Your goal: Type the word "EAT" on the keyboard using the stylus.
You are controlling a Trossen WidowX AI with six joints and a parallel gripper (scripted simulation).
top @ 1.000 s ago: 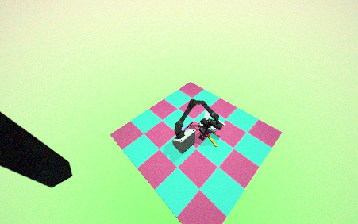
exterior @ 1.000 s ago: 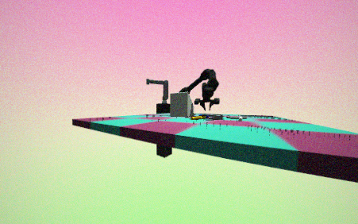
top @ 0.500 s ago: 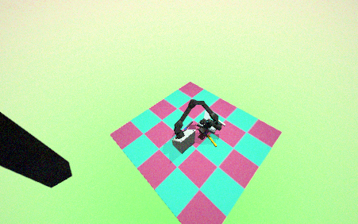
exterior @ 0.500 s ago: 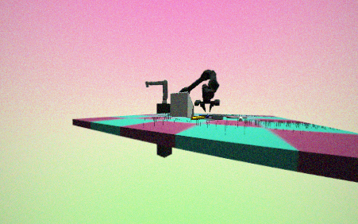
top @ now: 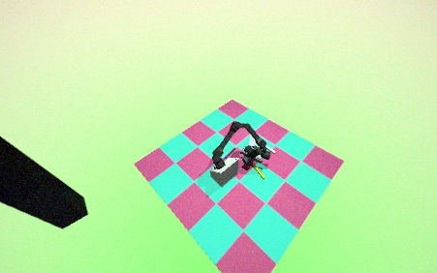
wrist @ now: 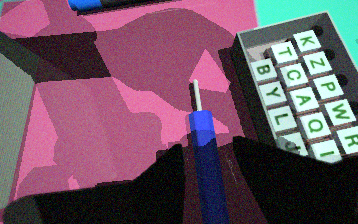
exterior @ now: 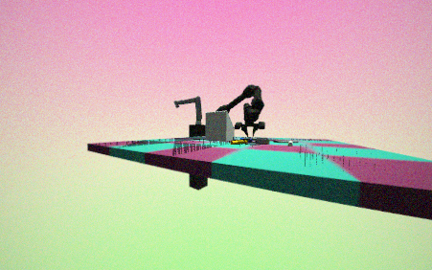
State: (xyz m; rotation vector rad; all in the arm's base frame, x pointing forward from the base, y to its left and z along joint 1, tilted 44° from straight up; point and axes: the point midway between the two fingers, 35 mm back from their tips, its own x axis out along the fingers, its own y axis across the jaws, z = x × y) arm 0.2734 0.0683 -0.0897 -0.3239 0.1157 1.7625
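The blue stylus lies 30 mm below my gripper tip and 10 mm to the left of it. The rest, counted from my gripper tip: yellow rod: 160 mm to the right, 20 mm below; white piece: 250 mm ahead, 60 mm to the right, 20 mm below.
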